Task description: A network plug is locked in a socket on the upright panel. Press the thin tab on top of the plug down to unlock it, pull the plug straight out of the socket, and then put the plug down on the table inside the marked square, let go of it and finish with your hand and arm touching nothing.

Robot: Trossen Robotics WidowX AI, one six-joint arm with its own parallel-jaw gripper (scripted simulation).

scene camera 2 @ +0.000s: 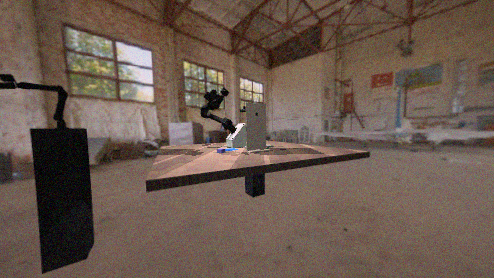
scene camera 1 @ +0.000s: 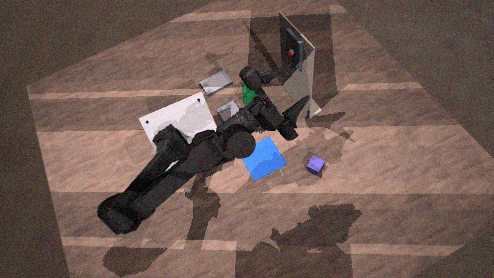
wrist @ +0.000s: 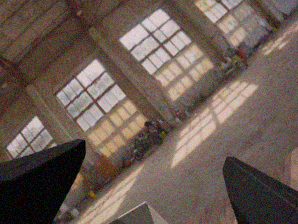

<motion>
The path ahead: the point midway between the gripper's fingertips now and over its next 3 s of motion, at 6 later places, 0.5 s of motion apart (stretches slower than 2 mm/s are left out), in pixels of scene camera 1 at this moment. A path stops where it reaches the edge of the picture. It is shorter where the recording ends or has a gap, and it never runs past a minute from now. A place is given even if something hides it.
My gripper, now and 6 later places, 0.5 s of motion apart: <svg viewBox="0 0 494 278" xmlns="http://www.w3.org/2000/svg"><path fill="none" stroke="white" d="M299 81L292 70L273 66L257 70L266 64L275 60L282 56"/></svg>
</motion>
